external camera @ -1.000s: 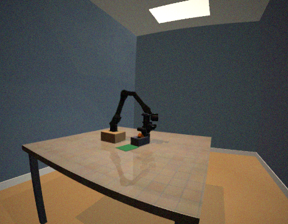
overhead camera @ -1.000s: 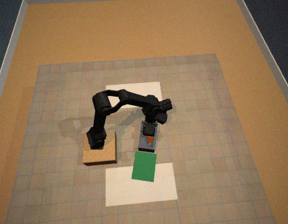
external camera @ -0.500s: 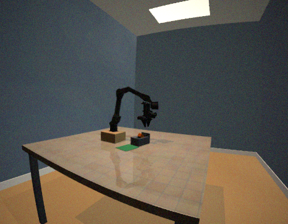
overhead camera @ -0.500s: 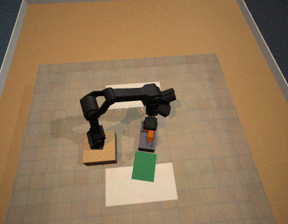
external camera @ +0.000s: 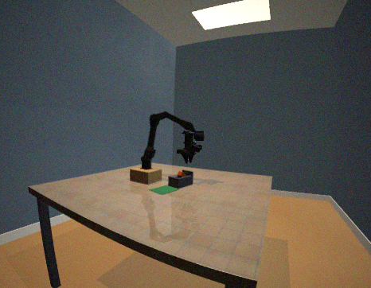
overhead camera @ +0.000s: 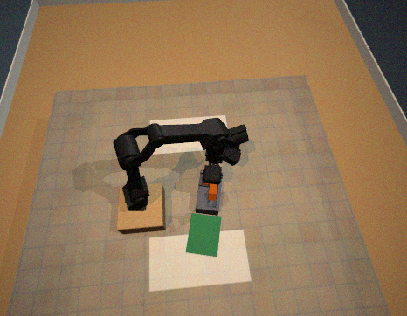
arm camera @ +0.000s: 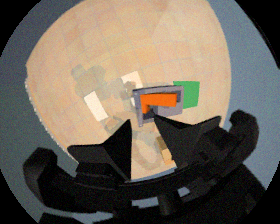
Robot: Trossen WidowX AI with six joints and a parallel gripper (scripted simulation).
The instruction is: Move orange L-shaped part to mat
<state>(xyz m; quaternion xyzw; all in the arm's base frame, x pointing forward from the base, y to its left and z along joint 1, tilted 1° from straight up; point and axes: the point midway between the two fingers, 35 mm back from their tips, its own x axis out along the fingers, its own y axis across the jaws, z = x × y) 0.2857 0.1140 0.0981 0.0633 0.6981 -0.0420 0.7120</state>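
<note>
Now: gripper tip 1 cm past the orange L-shaped part, 4 cm to the left of it and 10 cm above it. The rest, counted from my gripper tip: green mat 4 cm behind, 22 cm to the right, 16 cm below.
</note>
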